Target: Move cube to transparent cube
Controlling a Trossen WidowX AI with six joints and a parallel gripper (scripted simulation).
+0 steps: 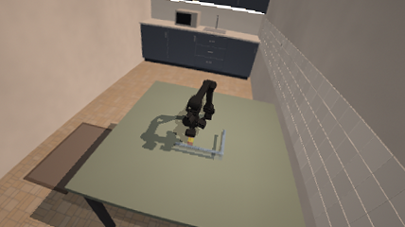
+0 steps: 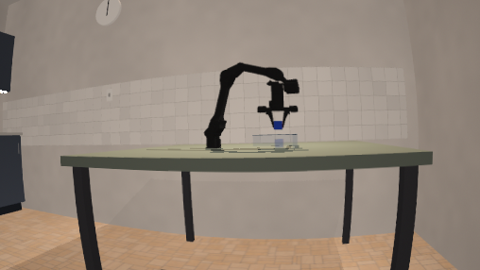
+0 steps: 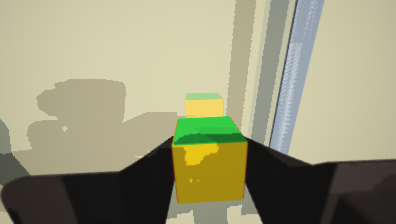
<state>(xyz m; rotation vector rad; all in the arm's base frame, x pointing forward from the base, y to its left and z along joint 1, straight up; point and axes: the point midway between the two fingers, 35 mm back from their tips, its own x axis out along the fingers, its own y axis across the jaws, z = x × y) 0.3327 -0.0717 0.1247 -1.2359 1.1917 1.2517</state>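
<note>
The transparent cube is 100 mm below my hand. Round my hand: fence 80 mm below, 80 mm ahead, 70 mm to the left.
</note>
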